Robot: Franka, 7 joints.
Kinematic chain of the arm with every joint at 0, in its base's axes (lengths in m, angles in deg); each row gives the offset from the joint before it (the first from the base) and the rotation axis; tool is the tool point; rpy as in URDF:
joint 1: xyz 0 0 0.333 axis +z
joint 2: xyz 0 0 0 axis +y
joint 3: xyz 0 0 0.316 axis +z
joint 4: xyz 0.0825 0 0 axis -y
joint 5: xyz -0.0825 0 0.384 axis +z
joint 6: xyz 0 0 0 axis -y
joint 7: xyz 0.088 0 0 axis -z
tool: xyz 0 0 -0.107 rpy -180 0 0
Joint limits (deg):
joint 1: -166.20..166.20
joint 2: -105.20..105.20
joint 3: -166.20..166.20
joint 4: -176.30..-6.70
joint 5: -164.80..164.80
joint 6: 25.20..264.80
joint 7: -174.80..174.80
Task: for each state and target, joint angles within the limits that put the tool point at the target. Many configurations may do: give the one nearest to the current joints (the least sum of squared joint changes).
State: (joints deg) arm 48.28 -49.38 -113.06 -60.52 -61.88 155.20 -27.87
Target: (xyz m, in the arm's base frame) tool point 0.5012 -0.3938 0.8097
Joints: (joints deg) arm 85.18 -33.45 -96.61 -69.43 -62.32 155.67 -27.87
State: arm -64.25 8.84 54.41 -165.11 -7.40 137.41 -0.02
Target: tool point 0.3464 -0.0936 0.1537
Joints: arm -67.93 14.39 48.27 -154.56 -7.37 141.21 -0.02
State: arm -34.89 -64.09 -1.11 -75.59 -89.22 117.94 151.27
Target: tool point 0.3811 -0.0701 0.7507
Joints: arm -26.47 -37.38 15.97 -122.46 -84.43 120.10 151.27
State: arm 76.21 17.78 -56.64 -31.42 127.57 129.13 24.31
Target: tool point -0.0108 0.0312 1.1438
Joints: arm 75.36 -4.48 -60.61 -10.65 124.74 89.87 24.31
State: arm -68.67 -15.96 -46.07 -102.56 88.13 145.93 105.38
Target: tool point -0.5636 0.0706 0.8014
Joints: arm -89.37 -34.36 -68.03 -86.64 87.33 150.65 105.38
